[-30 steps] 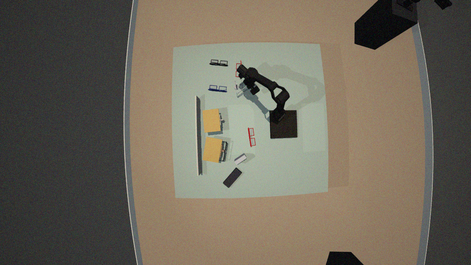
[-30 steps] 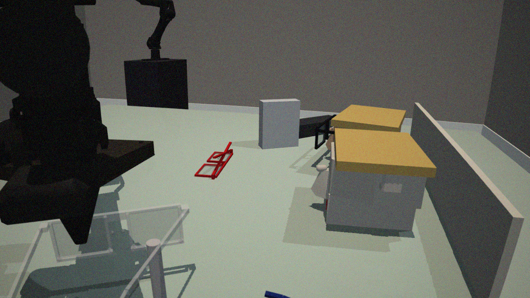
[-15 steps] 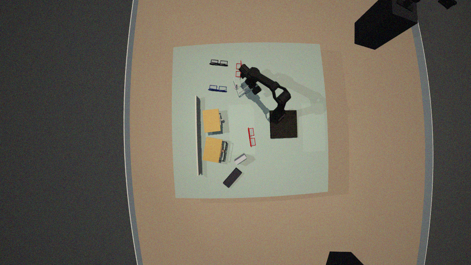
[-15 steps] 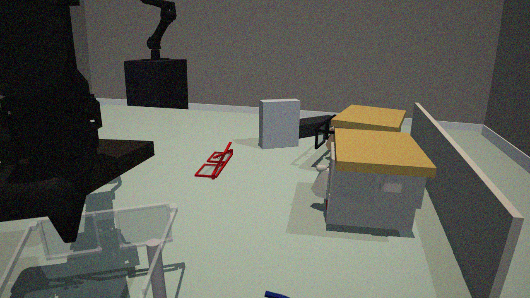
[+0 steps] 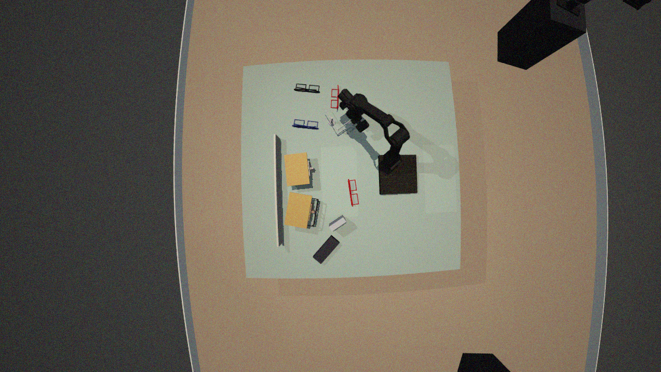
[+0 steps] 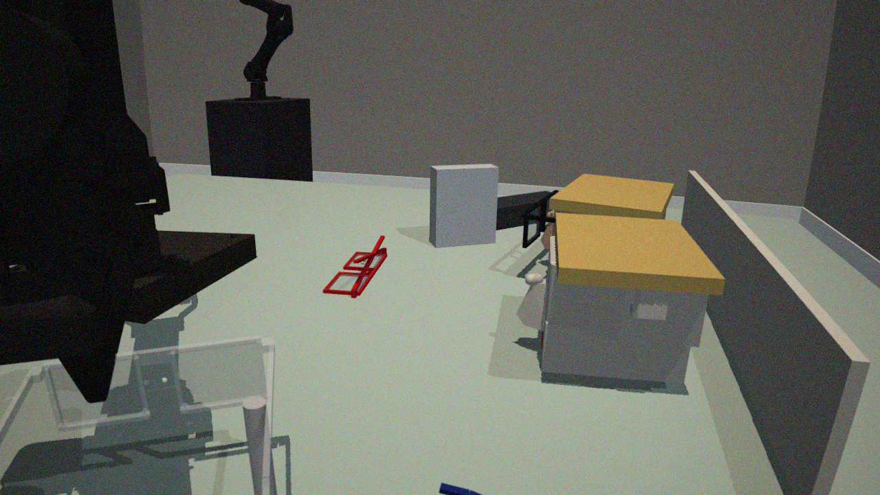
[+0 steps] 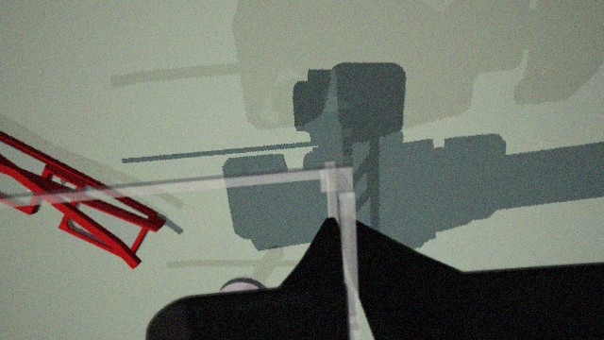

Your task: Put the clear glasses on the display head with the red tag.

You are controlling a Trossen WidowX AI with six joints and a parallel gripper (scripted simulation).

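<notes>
My gripper tip is now 11 cm short of the pale round peg, 4 cm above it and 2 cm to the right of it. From my gripper tip the other things lie so: wall panel 45 cm to the left, 34 cm ahead, 1 cm below; then dark block 74 cm to the left, 4 cm below, 3 cm ahead; then white box 57 cm to the left, 1 cm behind.
</notes>
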